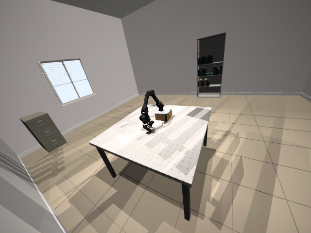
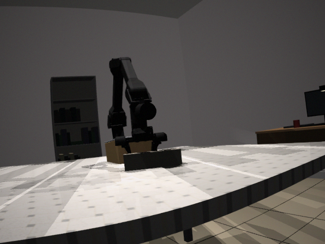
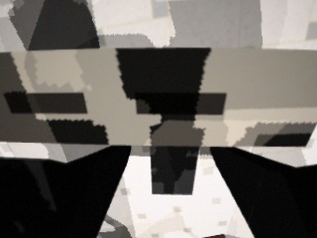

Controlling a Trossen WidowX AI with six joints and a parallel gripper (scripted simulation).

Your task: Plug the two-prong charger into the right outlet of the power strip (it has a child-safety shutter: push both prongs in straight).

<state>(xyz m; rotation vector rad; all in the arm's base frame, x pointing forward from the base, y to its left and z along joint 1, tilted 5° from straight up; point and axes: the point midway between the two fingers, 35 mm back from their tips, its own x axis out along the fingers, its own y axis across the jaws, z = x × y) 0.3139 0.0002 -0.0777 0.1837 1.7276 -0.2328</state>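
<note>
My gripper tip is now 20 mm short of the dark charger and 10 mm below it.
</note>
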